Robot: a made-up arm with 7 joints. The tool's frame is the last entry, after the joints.
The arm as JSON. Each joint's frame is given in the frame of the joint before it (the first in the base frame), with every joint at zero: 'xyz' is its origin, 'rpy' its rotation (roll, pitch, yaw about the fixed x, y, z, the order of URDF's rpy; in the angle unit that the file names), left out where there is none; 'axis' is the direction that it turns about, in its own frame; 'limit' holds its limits. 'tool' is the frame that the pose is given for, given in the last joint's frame.
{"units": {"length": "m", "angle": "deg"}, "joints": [
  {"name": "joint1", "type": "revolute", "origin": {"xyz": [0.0, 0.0, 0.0]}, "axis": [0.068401, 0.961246, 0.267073], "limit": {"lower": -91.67, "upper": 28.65}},
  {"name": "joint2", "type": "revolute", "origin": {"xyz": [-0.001, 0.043, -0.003]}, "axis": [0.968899, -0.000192, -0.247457], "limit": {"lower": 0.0, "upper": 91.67}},
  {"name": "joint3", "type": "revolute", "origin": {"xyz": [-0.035, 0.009, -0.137]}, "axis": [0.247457, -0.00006, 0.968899], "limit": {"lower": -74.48, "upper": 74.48}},
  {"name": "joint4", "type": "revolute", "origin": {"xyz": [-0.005, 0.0, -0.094]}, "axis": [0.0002, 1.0, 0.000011], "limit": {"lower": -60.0, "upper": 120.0}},
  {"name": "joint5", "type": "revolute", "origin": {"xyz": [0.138, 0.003, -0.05]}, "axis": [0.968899, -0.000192, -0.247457], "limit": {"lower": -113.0, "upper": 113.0}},
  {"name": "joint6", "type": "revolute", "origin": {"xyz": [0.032, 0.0, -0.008]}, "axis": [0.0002, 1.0, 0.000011], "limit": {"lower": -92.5, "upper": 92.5}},
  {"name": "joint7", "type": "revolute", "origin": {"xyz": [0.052, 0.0, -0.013]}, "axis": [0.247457, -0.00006, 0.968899], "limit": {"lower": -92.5, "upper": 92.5}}
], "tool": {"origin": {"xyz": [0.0, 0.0, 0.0], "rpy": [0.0, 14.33, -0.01]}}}
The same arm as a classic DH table. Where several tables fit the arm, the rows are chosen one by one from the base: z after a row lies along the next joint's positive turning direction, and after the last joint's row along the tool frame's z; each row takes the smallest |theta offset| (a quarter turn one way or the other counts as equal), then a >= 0, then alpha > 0; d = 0 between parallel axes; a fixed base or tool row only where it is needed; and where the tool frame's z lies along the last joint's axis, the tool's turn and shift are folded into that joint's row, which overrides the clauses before.
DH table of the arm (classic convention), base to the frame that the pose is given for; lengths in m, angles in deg. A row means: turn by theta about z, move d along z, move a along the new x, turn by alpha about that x. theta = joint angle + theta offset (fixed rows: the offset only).
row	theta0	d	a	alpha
base (fixed)	-4.07	0.0000	0.0000	-74.51
joint1	-75.12	0.0405	-0.0149	-90.00
joint2	74.00	-0.0002	-0.0090	90.00
joint3	90.00	-0.2337	0.0184	-90.00
joint4	90.00	0.0030	0.0143	90.00
joint5	0.00	0.1791	-0.0002	-90.00
joint6	-90.00	0.0000	0.0536	90.00
joint7	0.00	0.0003	0.0000	0.00
Joint limits (deg, base to tool): -91.67..28.65 0.00..91.67 -74.48..74.48 -60.00..120.00 -113.00..113.00 -92.50..92.50 -92.50..92.50

